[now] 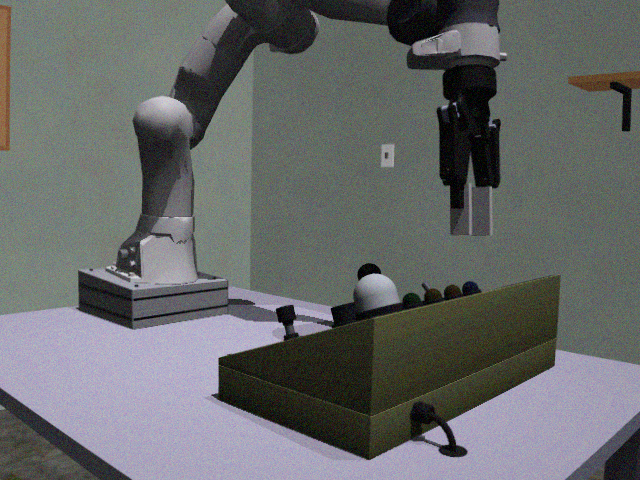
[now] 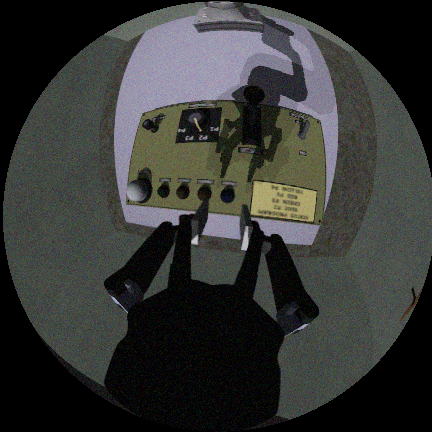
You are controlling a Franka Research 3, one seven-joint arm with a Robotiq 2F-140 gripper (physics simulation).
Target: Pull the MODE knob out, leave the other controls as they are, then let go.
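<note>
An olive control panel (image 1: 465,335) (image 2: 290,167) stands on the table. Its labels are too blurred to tell which control is marked MODE. A small black knob on a stem (image 1: 285,313) (image 2: 148,124) stands at one corner. A rotary selector (image 2: 195,119) with a pale pointer sits on a black plate marked P1 to P4. A large white dome knob (image 1: 376,293) (image 2: 138,191) stands at the end of the row of small round lamps or buttons. My gripper (image 1: 470,231) (image 2: 224,211) is partly open and empty, pointing down, well above the panel and apart from every control.
A black ball-topped lever (image 1: 369,270) (image 2: 254,94) rises from a slot. A green button (image 1: 412,300) (image 2: 163,190), two brownish ones and a blue one (image 1: 470,287) (image 2: 227,194) form a row. A toggle (image 2: 304,129) and a yellow status card (image 2: 283,201) are on the panel. A cable (image 1: 444,426) leaves its back.
</note>
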